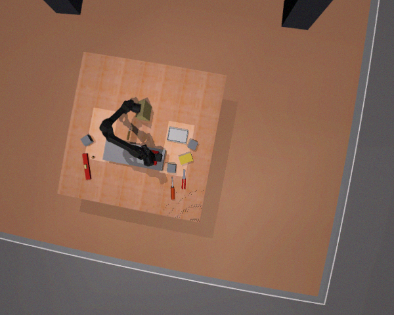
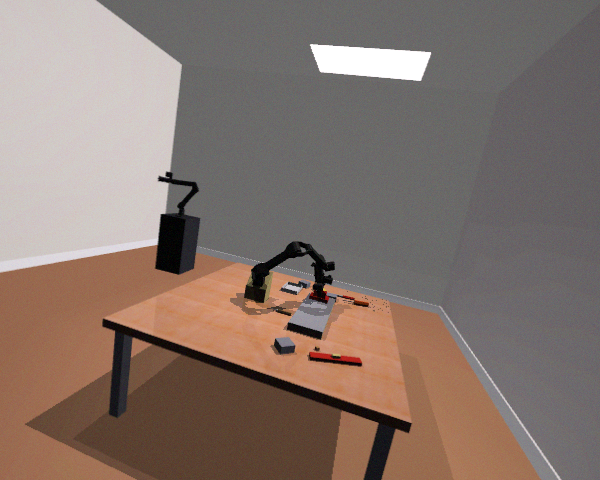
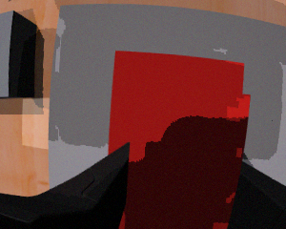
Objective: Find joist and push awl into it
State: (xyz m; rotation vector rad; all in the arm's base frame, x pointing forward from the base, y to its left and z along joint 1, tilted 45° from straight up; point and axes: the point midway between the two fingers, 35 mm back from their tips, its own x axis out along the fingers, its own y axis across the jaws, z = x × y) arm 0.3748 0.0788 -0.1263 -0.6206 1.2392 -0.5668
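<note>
My gripper tip is 220 mm past the white tray, 180 mm to the right of it and 50 mm above it. Round my gripper tip: red stud finder 20 mm behind, 20 mm above; yellow block 270 mm to the left, 50 mm below, 30 mm behind; awl 250 mm to the right, 210 mm behind, 60 mm below.
</note>
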